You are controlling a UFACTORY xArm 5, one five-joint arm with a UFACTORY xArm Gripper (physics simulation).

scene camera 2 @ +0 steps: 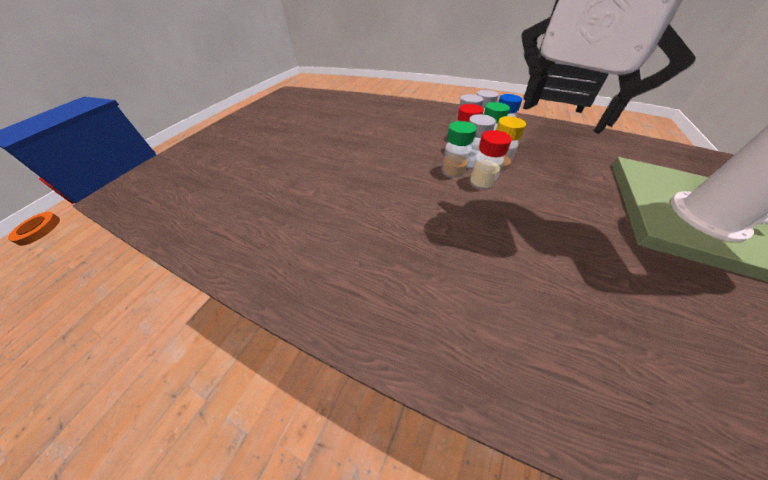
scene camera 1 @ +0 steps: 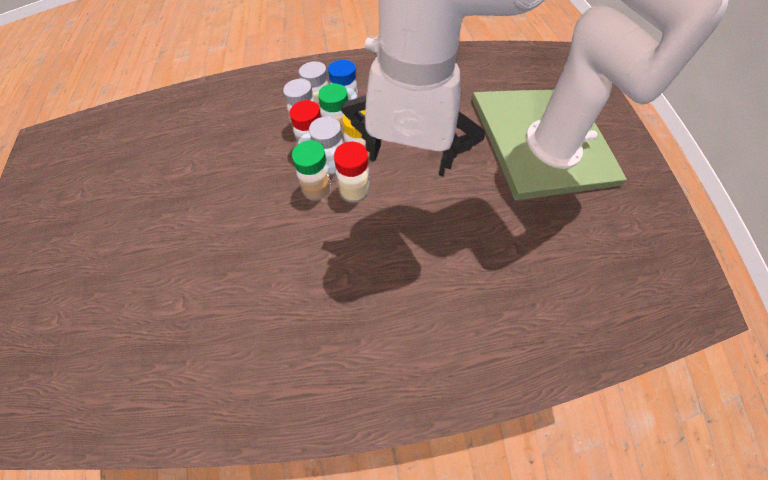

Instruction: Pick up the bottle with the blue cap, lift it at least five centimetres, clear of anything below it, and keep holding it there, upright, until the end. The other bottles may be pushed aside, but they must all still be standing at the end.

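Places are measured from the arm's base along level axes (x ahead, y left, z up), in centimetres.
Pixels of known places: gripper, fingertip midpoint: (scene camera 2: pixel 562 117) (scene camera 1: pixel 408 160); arm's base at its link origin: (scene camera 2: pixel 707 216) (scene camera 1: pixel 554 144).
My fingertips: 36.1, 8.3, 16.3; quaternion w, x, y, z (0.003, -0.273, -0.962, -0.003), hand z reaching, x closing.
Observation:
Ahead of a thing's pixels: the offset from my fingertips to its top centre, as dx, dy, dz.
The bottle with the blue cap @[+2.3, -32.2, -8.3] (scene camera 1: pixel 342 73) (scene camera 2: pixel 510 103) stands upright at the back right of a tight group of bottles; its lower part is mostly hidden. A green-capped bottle @[+5.6, -25.2, -8.3] (scene camera 1: pixel 333 97) (scene camera 2: pixel 496 111) stands in front of it, and a grey-capped bottle @[+8.0, -33.7, -8.3] (scene camera 1: pixel 312 74) (scene camera 2: pixel 487 97) beside it on the left. My gripper (scene camera 1: pixel 408 163) (scene camera 2: pixel 566 117) is open and empty, above the table to the right of the group. In scene camera 1 its left finger partly covers the yellow-capped bottle @[+2.8, -17.5, -8.3] (scene camera 1: pixel 353 125) (scene camera 2: pixel 511 129).
A red-capped bottle @[+6.0, -9.7, -8.3] (scene camera 1: pixel 351 170) (scene camera 2: pixel 495 144) and a second green-capped bottle @[+12.5, -12.2, -8.3] (scene camera 1: pixel 309 158) (scene camera 2: pixel 461 134) stand at the group's front. Another red-capped bottle @[+11.5, -22.3, -8.3] (scene camera 1: pixel 305 114) (scene camera 2: pixel 470 113) stands at its left. The arm's base is on a green board (scene camera 1: pixel 498 135) (scene camera 2: pixel 634 209) at the right.

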